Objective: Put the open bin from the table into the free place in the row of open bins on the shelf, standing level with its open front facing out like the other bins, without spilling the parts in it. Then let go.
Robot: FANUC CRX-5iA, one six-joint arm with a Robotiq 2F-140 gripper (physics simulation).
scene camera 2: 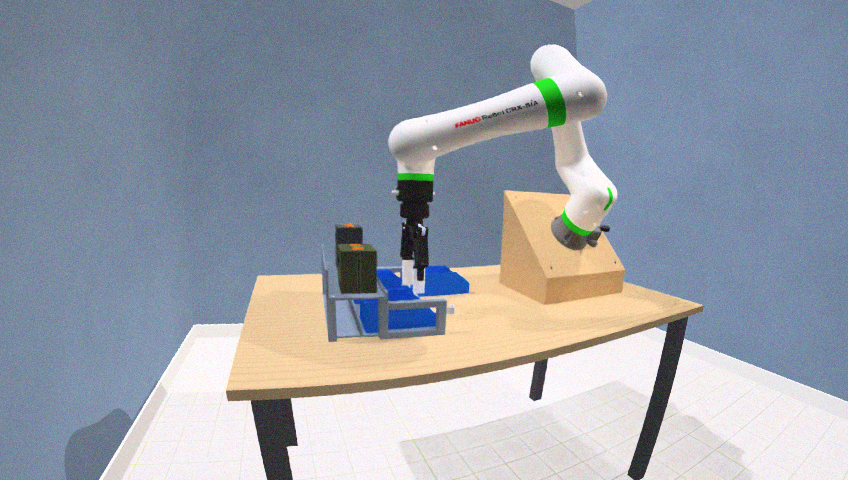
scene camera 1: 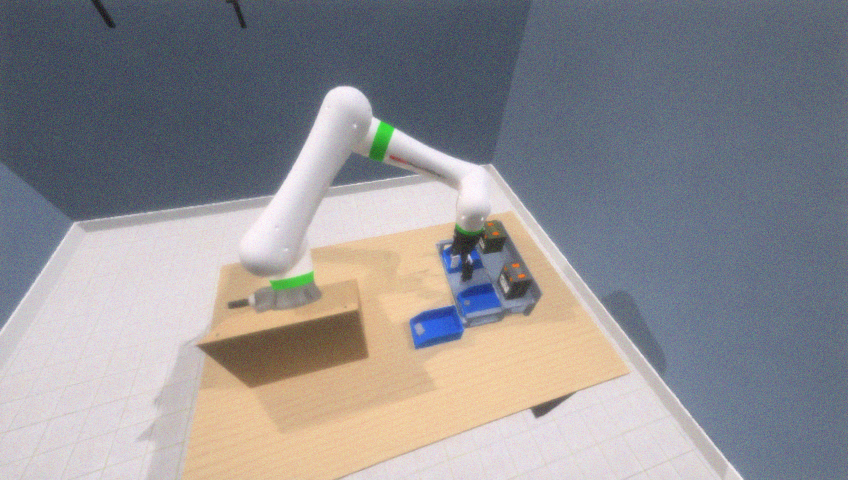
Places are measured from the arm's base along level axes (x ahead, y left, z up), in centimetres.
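Pixels of known places: gripper, between the fingertips: (scene camera 2: 412,288) (scene camera 1: 458,275); arm's base, origin of its link: (scene camera 2: 568,234) (scene camera 1: 297,301).
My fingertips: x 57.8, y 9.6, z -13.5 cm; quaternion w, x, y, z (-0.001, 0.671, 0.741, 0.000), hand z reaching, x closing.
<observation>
For each thing: its top centre in the pictures, then the offset to it from my fingertips. "pt": a spot on its surface instead.
- open blue bin, a spot on its surface: (scene camera 2: 447,281) pt dx -14.6, dy -13.8, dz -2.0 cm
- small pale piece, a spot on its surface: (scene camera 2: 449,309) pt dx -4.0, dy +18.5, dz -0.1 cm
The open blue bin (scene camera 1: 441,330) (scene camera 2: 447,281) stands level on the table beside the shelf, with a small grey part visible inside in scene camera 1. The grey shelf (scene camera 1: 495,265) (scene camera 2: 332,315) holds two open blue bins in its lower row: one bin (scene camera 1: 480,301) at the end next to the table bin, and one bin (scene camera 2: 395,316) at the other end, partly behind the fingers in scene camera 1. A gap lies between them. My gripper (scene camera 1: 461,267) (scene camera 2: 413,286) points down over the row, near the bin at the other end. It is partly open, with nothing held.
Two dark boxes with orange marks (scene camera 1: 515,280) (scene camera 1: 492,236) (scene camera 2: 357,268) stand on the shelf's upper level, behind the row. A small pale piece (scene camera 2: 449,309) shows at the shelf's front corner. The wooden robot pedestal (scene camera 1: 309,344) (scene camera 2: 529,255) stands across the table.
</observation>
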